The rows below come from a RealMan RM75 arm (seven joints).
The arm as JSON. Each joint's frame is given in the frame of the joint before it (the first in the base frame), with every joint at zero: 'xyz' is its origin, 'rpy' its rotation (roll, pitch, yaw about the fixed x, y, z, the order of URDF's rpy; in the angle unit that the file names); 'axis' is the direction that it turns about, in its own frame. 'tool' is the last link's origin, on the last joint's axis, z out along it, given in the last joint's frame.
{
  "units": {
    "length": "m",
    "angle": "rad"
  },
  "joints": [
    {
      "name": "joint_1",
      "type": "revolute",
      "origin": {
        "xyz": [
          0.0,
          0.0,
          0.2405
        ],
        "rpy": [
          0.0,
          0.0,
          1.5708
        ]
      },
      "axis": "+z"
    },
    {
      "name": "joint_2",
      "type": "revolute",
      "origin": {
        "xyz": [
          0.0,
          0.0,
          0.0
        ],
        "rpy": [
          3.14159,
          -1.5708,
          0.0
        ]
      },
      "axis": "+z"
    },
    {
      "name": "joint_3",
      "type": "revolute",
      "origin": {
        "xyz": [
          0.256,
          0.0,
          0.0
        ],
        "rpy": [
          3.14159,
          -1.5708,
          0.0
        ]
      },
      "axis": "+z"
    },
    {
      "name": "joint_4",
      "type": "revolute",
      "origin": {
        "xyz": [
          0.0,
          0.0,
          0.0
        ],
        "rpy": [
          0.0,
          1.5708,
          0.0
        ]
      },
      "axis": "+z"
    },
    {
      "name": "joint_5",
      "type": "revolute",
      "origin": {
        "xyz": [
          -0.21,
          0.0,
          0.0
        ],
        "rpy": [
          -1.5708,
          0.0,
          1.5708
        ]
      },
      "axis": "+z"
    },
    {
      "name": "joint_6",
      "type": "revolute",
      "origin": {
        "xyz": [
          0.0,
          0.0,
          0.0
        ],
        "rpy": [
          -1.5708,
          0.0,
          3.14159
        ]
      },
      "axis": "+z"
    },
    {
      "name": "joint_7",
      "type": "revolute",
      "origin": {
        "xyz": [
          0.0,
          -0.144,
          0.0
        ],
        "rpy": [
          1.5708,
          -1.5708,
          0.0
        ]
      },
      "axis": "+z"
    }
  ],
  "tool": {
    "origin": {
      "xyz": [
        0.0,
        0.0,
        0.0
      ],
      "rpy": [
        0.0,
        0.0,
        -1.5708
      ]
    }
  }
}
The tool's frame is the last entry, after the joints.
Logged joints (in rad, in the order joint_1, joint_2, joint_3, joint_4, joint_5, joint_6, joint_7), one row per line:
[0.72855, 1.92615, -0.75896, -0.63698, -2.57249, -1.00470, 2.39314]
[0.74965, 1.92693, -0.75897, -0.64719, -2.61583, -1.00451, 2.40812]
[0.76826, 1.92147, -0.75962, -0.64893, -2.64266, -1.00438, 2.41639]
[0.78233, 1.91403, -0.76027, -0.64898, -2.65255, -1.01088, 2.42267]
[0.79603, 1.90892, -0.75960, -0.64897, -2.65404, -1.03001, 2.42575]
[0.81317, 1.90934, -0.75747, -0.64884, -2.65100, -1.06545, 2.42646]
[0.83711, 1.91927, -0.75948, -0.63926, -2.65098, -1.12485, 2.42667]
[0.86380, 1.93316, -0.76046, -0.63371, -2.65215, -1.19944, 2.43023]
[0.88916, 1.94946, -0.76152, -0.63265, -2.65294, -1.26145, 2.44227]
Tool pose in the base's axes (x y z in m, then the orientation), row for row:
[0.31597, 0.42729, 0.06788, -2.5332, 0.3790, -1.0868]
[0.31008, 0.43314, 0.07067, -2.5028, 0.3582, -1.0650]
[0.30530, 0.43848, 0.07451, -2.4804, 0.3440, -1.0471]
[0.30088, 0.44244, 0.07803, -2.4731, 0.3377, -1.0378]
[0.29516, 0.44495, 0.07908, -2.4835, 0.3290, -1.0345]
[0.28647, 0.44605, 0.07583, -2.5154, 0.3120, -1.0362]
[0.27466, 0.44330, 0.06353, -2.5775, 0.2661, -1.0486]
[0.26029, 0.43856, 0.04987, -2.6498, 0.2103, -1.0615]
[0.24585, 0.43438, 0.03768, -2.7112, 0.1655, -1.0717]
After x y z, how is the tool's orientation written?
As angles about the fixed x, y, z axes (roll, pitch, yaw), in radians.
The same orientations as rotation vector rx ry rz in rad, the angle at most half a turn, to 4 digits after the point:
[-2.0070, 1.3836, 0.0045]
[-2.0093, 1.3521, -0.0288]
[-2.0109, 1.3264, -0.0508]
[-2.0146, 1.3142, -0.0581]
[-2.0305, 1.3126, -0.0593]
[-2.0660, 1.3212, -0.0580]
[-2.1358, 1.3482, -0.0737]
[-2.2179, 1.3820, -0.0941]
[-2.2853, 1.4136, -0.1082]

